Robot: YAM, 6 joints.
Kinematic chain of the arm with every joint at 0, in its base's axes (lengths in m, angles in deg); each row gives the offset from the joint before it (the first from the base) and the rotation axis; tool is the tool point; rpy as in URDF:
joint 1: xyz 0 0 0.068 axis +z
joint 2: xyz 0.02 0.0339 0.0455 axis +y
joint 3: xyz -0.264 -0.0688 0 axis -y
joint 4: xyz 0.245 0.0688 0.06 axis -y
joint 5: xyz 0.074 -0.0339 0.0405 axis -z
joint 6: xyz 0.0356 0 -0.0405 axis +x
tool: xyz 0 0 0 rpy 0 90 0
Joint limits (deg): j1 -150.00..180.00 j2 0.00..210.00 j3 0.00..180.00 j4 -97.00..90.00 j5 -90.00..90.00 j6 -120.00..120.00
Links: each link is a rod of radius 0.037 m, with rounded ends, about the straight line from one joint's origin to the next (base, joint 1, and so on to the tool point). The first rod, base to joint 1, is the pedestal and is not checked.
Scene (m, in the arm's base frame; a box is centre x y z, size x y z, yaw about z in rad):
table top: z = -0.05
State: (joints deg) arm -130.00 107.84 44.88 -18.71 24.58 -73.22
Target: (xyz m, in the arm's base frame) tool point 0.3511 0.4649 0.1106
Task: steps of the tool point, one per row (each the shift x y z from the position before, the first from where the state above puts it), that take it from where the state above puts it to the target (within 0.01 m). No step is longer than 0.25 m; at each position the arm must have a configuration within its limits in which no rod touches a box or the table.
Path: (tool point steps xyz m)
1: -0.0436 -0.0516 0.1388
2: 0.0095 0.0118 0.1741
3: 0.0697 0.0842 0.1603
4: 0.1189 0.1445 0.0974
5: 0.1419 0.1736 0.0002
6: 0.1313 0.1617 -0.1052
7: 0.0889 0.1112 -0.1904
8: 0.0265 0.0353 -0.2332

